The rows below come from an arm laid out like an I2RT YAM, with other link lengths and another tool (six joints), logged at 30 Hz.
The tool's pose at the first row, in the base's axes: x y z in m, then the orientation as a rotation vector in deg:
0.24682 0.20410 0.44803 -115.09 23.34 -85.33
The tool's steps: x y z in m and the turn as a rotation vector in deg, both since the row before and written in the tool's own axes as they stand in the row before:
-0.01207 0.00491 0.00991 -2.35 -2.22 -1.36
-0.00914 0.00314 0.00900 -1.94 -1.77 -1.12
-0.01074 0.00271 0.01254 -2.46 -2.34 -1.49
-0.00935 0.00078 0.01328 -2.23 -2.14 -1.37
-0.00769 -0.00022 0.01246 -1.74 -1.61 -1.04
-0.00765 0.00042 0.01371 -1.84 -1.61 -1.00
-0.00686 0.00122 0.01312 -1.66 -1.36 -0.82
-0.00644 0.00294 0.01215 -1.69 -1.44 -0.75
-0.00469 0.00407 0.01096 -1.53 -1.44 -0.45
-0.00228 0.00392 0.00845 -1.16 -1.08 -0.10
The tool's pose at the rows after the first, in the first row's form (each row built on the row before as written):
0.25274 0.20994 0.43393 -119.05 23.05 -83.93
0.25808 0.21479 0.42287 -122.27 22.82 -82.78
0.26563 0.22135 0.40946 -126.43 22.40 -81.16
0.27374 0.22844 0.39728 -130.21 21.97 -79.58
0.28133 0.23496 0.38659 -133.10 21.67 -78.35
0.28967 0.24083 0.37464 -136.04 21.48 -77.05
0.29746 0.24515 0.36275 -138.59 21.41 -75.91
0.30420 0.24723 0.35059 -141.17 21.42 -74.60
0.31044 0.24708 0.33965 -143.45 21.66 -73.11
0.31567 0.24557 0.33176 -145.05 22.14 -71.87

